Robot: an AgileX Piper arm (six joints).
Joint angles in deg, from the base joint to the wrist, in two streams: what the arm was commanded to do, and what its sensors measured. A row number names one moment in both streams.
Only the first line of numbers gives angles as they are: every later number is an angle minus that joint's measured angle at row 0.
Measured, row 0:
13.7 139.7 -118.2 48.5 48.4 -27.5
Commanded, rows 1 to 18:
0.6 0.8 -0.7 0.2 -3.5 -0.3
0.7 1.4 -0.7 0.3 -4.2 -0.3
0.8 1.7 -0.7 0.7 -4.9 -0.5
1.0 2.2 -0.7 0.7 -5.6 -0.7
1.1 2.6 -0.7 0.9 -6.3 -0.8
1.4 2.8 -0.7 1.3 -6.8 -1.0
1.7 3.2 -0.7 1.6 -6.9 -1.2
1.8 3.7 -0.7 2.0 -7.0 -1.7
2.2 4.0 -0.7 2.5 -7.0 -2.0
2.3 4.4 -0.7 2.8 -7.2 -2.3
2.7 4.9 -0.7 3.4 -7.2 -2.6
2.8 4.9 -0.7 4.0 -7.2 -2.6
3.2 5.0 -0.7 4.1 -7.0 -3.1
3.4 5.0 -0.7 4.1 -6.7 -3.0
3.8 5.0 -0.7 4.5 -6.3 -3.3
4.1 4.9 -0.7 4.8 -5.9 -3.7
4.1 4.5 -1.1 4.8 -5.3 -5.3
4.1 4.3 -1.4 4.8 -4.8 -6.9
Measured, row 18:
3.6 5.3 -0.4 4.0 -6.9 -2.7
